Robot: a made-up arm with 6 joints.
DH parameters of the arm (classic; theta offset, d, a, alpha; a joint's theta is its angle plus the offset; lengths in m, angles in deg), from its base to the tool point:
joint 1: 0 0.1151 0 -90
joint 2: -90 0 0.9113 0
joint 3: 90 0.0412 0 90
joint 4: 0 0.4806 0 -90
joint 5: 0 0 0 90
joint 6: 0 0.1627 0 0
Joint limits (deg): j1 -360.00..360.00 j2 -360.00..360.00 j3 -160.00..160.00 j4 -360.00..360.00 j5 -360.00..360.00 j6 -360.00..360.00
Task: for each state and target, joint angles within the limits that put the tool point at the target. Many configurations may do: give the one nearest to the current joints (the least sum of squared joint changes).
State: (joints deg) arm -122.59 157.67 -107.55 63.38 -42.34 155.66
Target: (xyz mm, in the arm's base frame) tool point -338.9 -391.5 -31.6
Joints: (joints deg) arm -125.16 145.44 -140.10 58.03 -42.25 155.66
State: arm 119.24 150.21 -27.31 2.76 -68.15 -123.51
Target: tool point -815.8 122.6 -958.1
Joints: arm 167.45 159.74 -30.27 -6.07 -72.17 -123.51
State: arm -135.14 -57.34 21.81 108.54 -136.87 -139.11
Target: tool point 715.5 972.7 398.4
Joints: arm -128.87 -83.83 20.62 107.67 -142.45 -139.11
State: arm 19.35 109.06 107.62 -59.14 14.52 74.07
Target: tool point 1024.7 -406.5 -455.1
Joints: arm -21.92 87.57 73.21 -61.75 14.47 74.07
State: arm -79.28 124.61 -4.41 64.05 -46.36 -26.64
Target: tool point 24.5 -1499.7 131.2
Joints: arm -86.87 95.80 -11.34 62.88 -42.87 -26.64
